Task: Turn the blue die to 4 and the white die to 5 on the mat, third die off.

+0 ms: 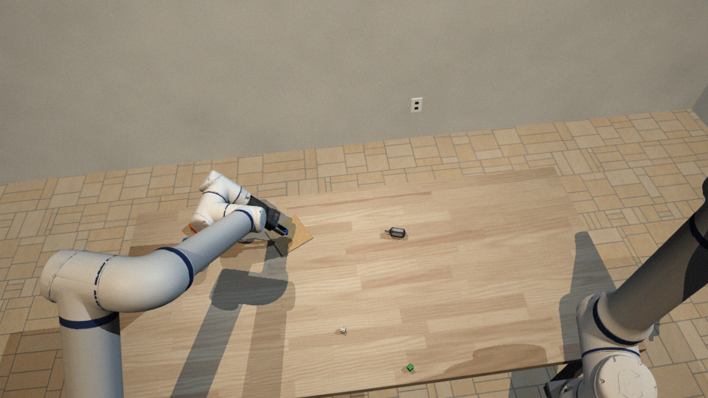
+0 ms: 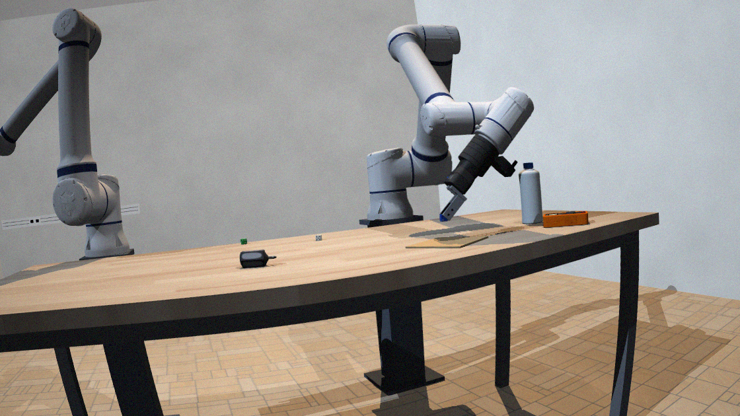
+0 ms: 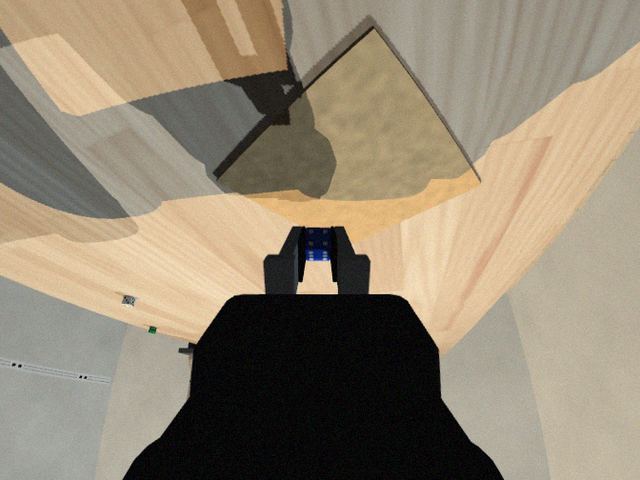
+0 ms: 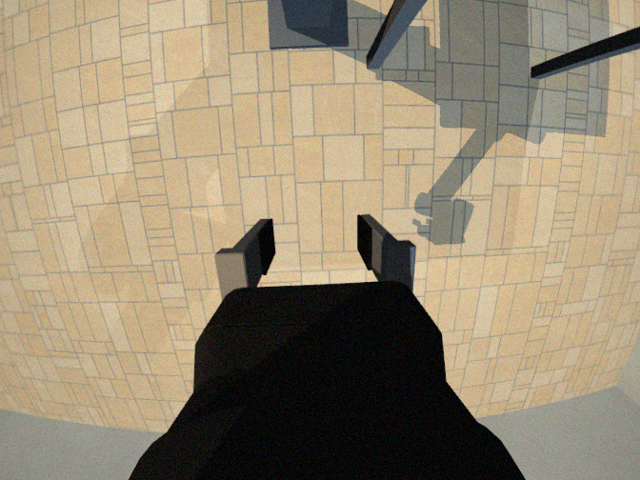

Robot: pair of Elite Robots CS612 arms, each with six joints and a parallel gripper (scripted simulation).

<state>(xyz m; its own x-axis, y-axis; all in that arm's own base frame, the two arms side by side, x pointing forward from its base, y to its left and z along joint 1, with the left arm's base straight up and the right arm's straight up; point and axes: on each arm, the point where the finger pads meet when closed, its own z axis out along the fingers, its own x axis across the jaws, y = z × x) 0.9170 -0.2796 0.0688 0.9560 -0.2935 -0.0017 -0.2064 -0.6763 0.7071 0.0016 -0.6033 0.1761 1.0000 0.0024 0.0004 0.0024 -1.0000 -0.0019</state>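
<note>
Now: the tan mat 20 mm ahead of my left hand, 20 mm to the right of it and 70 mm below it. Round my left hand: bottle (30 mm behind, 330 mm to the left, 10 mm above); then dark tool (90 mm behind, 430 mm to the right, 50 mm below); then blue die (10 mm behind, 10 mm to the right, 10 mm below).
</note>
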